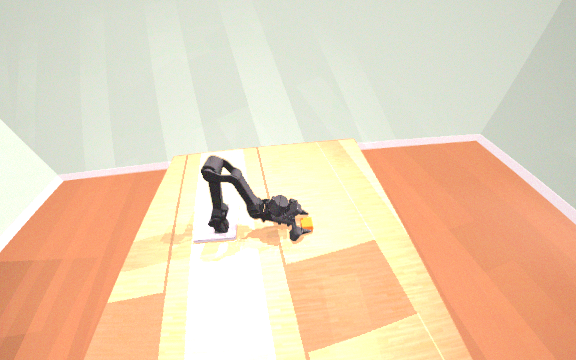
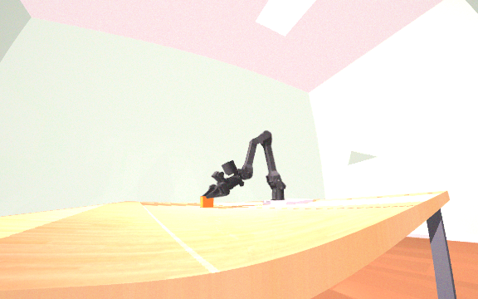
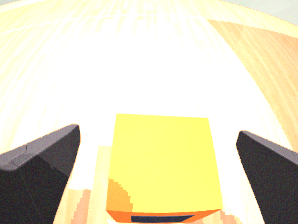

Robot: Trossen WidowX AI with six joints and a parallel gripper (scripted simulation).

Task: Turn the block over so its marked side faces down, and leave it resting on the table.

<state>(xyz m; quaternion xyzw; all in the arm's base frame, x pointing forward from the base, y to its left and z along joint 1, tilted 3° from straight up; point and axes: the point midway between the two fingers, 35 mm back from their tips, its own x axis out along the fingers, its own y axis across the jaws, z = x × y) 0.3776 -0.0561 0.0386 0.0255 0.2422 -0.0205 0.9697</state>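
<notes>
My gripper tip is now 30 mm past the block and 20 mm above it.
</notes>
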